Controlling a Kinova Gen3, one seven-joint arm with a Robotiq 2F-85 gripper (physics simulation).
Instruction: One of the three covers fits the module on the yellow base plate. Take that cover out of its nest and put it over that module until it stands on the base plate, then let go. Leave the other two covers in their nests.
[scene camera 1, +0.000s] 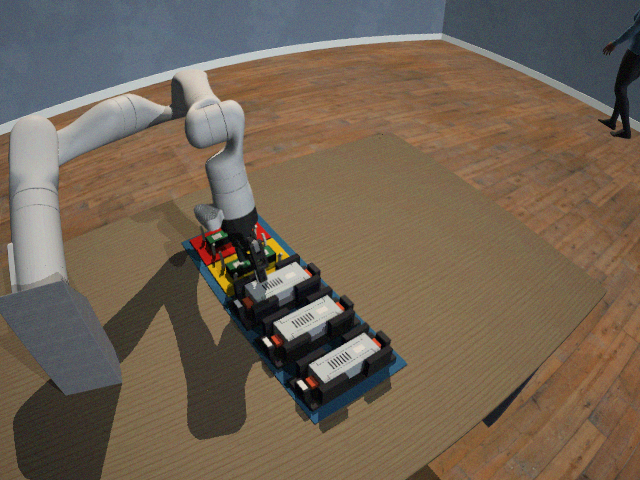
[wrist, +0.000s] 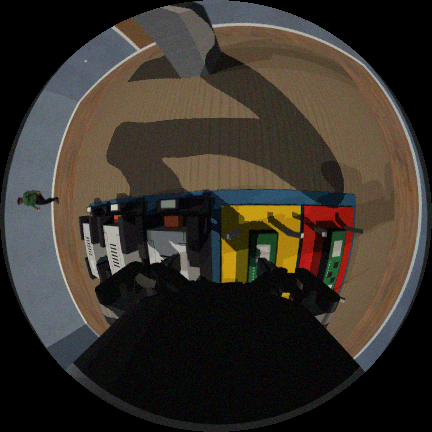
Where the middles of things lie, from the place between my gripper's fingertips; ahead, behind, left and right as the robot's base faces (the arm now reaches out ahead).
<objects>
Now: hand 50 mm to the right of the yellow base plate (scene camera 1: 220, 274), 40 mm above it and 10 mm short of it. From my hand the other things lie so: red base plate (scene camera 1: 206, 254) (160 mm to the left, 40 mm below, 10 mm behind).
</objects>
